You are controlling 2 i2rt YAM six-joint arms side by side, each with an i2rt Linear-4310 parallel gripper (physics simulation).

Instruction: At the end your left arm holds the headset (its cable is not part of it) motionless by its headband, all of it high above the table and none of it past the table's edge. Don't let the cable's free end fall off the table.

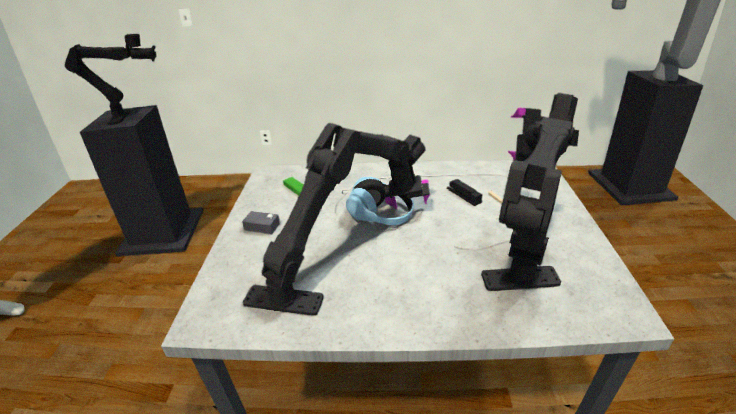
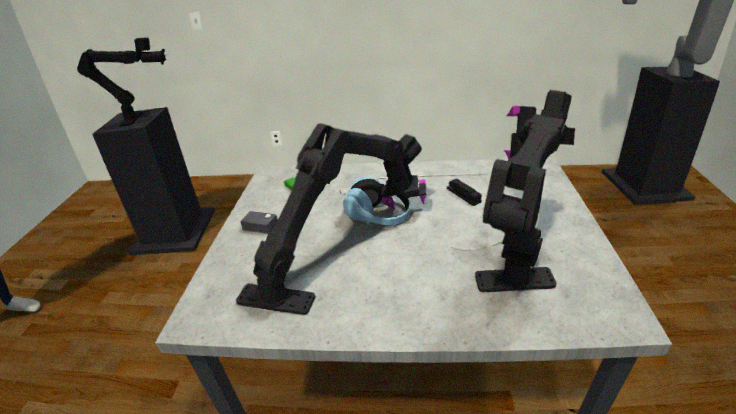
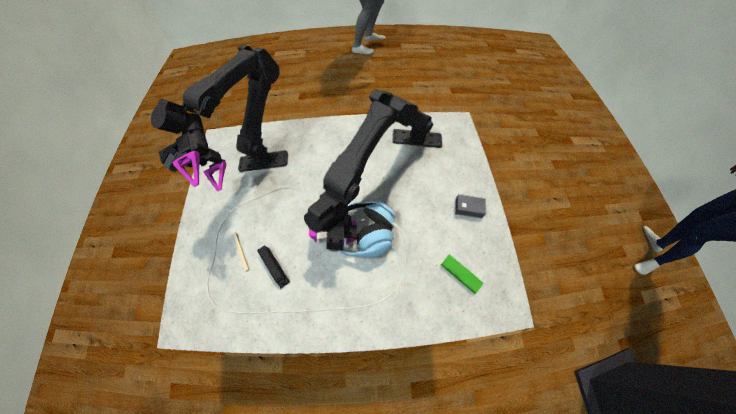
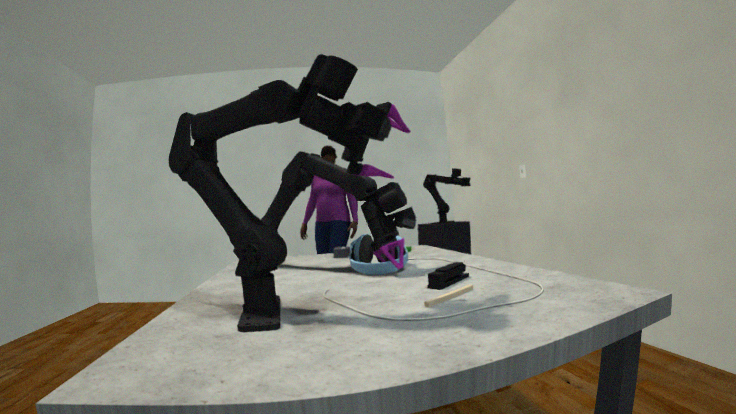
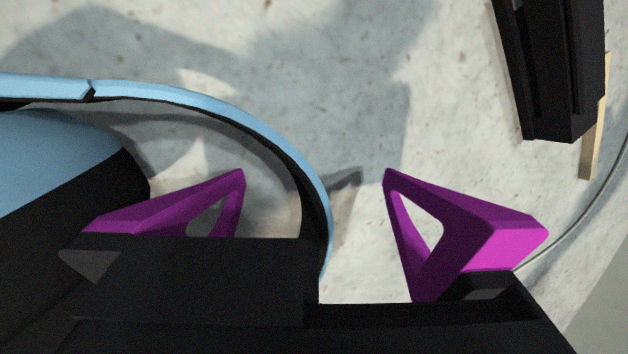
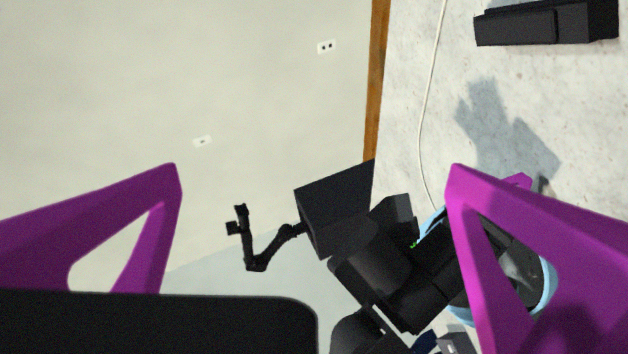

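Seen in the pictures: left gripper, between the fingertips: (image 1: 411, 205) (image 2: 408, 205) (image 4: 396, 269) (image 5: 314, 176); right gripper, between the fingertips: (image 1: 511, 134) (image 2: 507, 133) (image 3: 208, 188) (image 4: 400, 154) (image 6: 313, 178); left arm's base, origin of its link: (image 1: 283, 301) (image 2: 275, 300) (image 3: 417, 138); right arm's base, origin of its link: (image 1: 520, 279) (image 2: 515, 280) (image 3: 263, 161) (image 4: 262, 313).
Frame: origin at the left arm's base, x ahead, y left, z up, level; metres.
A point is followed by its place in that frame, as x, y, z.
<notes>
The light-blue headset (image 1: 361, 205) @(0.339, -0.137, 0.081) (image 2: 357, 204) @(0.343, -0.138, 0.083) (image 3: 378, 242) @(0.476, -0.126, 0.089) (image 4: 373, 267) @(0.397, -0.281, 0.024) rests on the table, black ear pads inside its band. My left gripper (image 1: 410, 202) @(0.463, -0.275, 0.012) (image 3: 331, 236) @(0.463, -0.275, 0.012) (image 5: 314, 176) @(0.463, -0.275, 0.012) is open and low over the table, straddling the headband (image 5: 280, 135) @(0.492, -0.250, 0.043): one finger inside the loop, the other outside. My right gripper (image 1: 512, 134) @(0.447, -0.560, 0.285) (image 3: 207, 186) @(0.447, -0.560, 0.285) (image 4: 400, 153) @(0.447, -0.560, 0.285) (image 6: 313, 178) @(0.447, -0.560, 0.285) is open and empty, high above the table. The thin pale cable (image 3: 308, 309) @(0.682, -0.315, 0.003) (image 4: 541, 288) @(0.710, -0.625, 0.003) curves widely over the table; its free end (image 4: 325, 291) @(0.274, -0.448, 0.003) lies on the table near the right arm's base.
A black stapler (image 1: 464, 192) @(0.544, -0.447, 0.025) (image 3: 273, 266) @(0.570, -0.436, 0.040) (image 4: 446, 275) @(0.547, -0.485, 0.026) and a wooden stick (image 3: 240, 252) @(0.533, -0.574, 0.010) (image 4: 448, 296) @(0.519, -0.590, 0.007) lie inside the cable's curve. A green block (image 1: 292, 185) @(0.531, 0.163, 0.019) (image 3: 461, 273) @(0.534, 0.140, 0.020) and a dark grey box (image 1: 260, 222) @(0.273, 0.174, 0.036) (image 3: 469, 205) @(0.303, 0.175, 0.036) lie beyond the headset, away from the stapler.
</notes>
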